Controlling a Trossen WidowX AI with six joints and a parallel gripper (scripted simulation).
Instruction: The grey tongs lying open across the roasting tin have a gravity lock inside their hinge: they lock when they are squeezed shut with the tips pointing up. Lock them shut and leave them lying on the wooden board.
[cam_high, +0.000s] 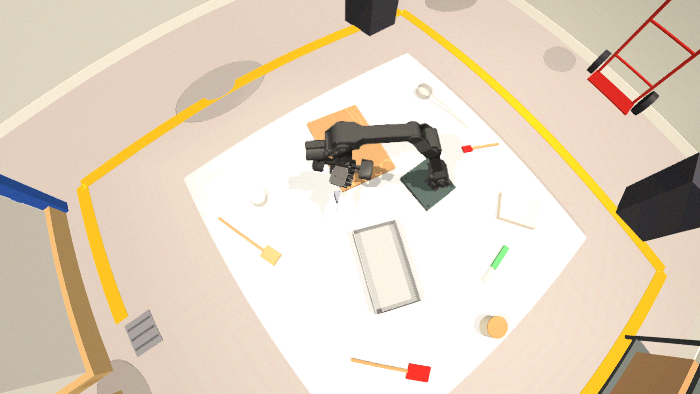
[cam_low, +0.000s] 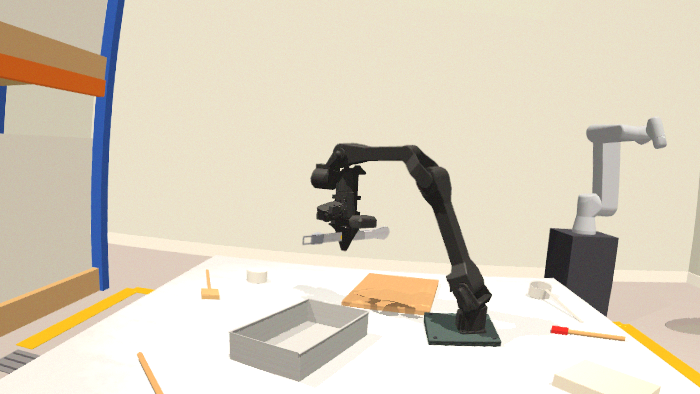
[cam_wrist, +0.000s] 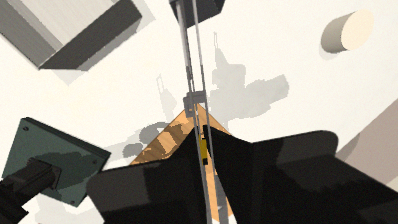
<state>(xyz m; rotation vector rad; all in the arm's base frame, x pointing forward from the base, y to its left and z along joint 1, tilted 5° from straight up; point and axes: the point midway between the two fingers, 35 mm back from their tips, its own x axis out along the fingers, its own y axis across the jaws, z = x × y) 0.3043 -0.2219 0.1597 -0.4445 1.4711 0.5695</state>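
Now: gripper tip 17 cm past the wooden board, 15 cm to the left of it and 15 cm above it. Also, from my gripper tip: yellow mark: 1 cm to the left, 4 cm above; then red-headed spatula: 29 cm ahead, 61 cm to the left, 15 cm below; then grey roasting tin: 8 cm ahead, 31 cm to the left, 13 cm below.
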